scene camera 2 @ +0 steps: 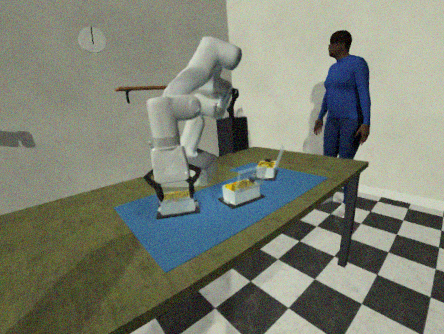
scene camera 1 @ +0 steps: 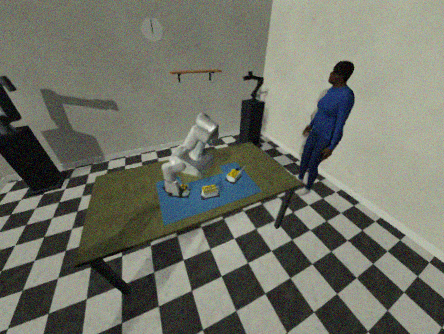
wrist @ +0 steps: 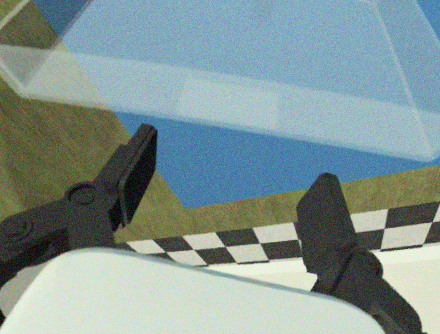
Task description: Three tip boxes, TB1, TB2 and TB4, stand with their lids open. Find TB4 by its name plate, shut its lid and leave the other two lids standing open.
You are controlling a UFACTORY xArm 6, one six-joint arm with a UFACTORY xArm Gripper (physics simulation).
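Places are measured from the arm's base along level axes (x ahead, y left, z up), in millimetres.
Pixels of known places: gripper, fingertip midpoint: (scene camera 2: 177, 198) (scene camera 1: 175, 196) (wrist: 234, 169); arm's base, link origin: (scene camera 2: 186, 152) (scene camera 1: 195, 155).
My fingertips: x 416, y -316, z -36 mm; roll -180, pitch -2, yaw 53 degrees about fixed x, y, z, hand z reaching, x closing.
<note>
Ahead of a thing's pixels: the offset from my fingertips to its top centre. "spot": to the spot under its first point. Level surfaces: height alone.
My gripper (scene camera 1: 176, 192) (scene camera 2: 175, 194) (wrist: 234, 169) is open and empty, low at the left box @(39 mm down, 132 mm back, 70 mm left) (scene camera 1: 185, 187) (scene camera 2: 178, 206), its fingers to either side in the second scene view. A clear lid (wrist: 225, 102) spans the wrist view ahead of the fingertips; the gripper hides the left box's lid in the scene views, so its angle is unclear. The middle box @(spot: 30 mm down, 67 mm ahead, 262 mm left) (scene camera 1: 210, 194) (scene camera 2: 243, 195) has its clear lid @(spot: 21 mm up, 77 mm ahead, 238 mm left) (scene camera 2: 247, 175) standing open. The far right box (scene camera 1: 232, 176) (scene camera 2: 266, 172) has its lid @(spot: 11 mm up, 6 mm ahead, 559 mm left) (scene camera 2: 280, 156) tilted open. All hold yellow tips. The name plates cannot be read.
The boxes stand on a blue mat @(105 mm down) (scene camera 1: 172, 215) (scene camera 2: 165, 250) (wrist: 225, 175) on an olive table @(108 mm down) (scene camera 1: 115, 205) (scene camera 2: 75, 240) (wrist: 250, 215). The middle box is right of the gripper. A person in blue (scene camera 1: 334, 115) (scene camera 2: 350, 95) stands beyond the table's right end.
</note>
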